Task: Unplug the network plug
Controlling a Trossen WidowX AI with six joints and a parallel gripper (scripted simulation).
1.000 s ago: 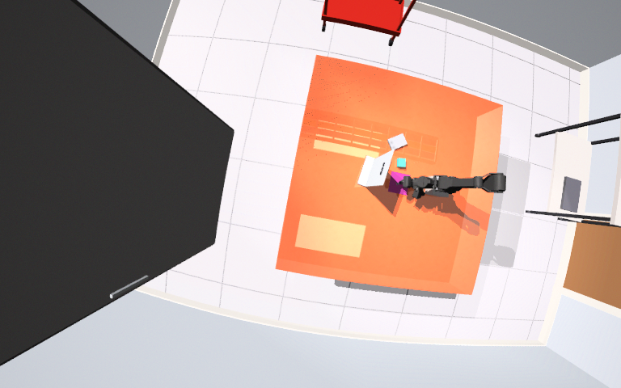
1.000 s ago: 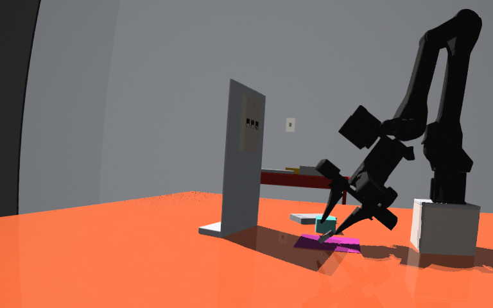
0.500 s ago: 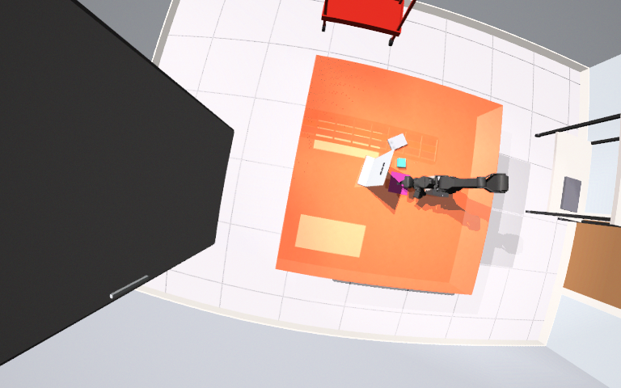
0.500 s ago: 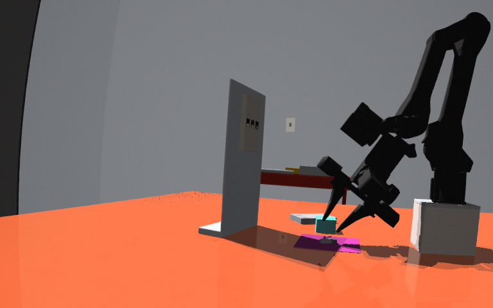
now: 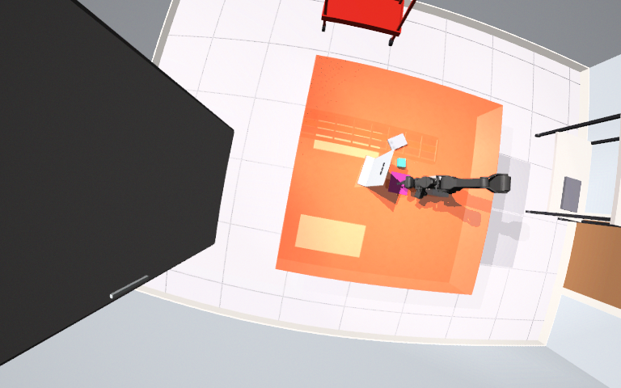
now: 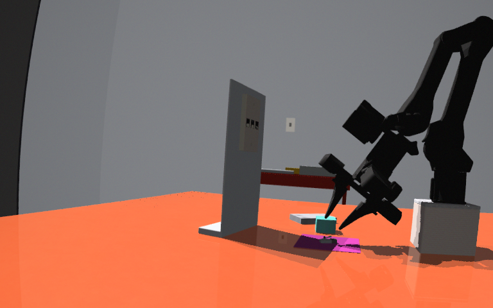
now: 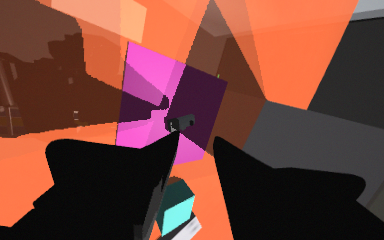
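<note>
The grey network plug lies 30 mm below my gripper tip and 10 mm ahead of it. From my gripper tip the other things lie so: flat grey block: 220 mm to the right, 100 mm ahead, 30 mm below; pink marked square: 40 mm below; upright panel: 200 mm ahead, 100 mm above, 10 mm to the left.
</note>
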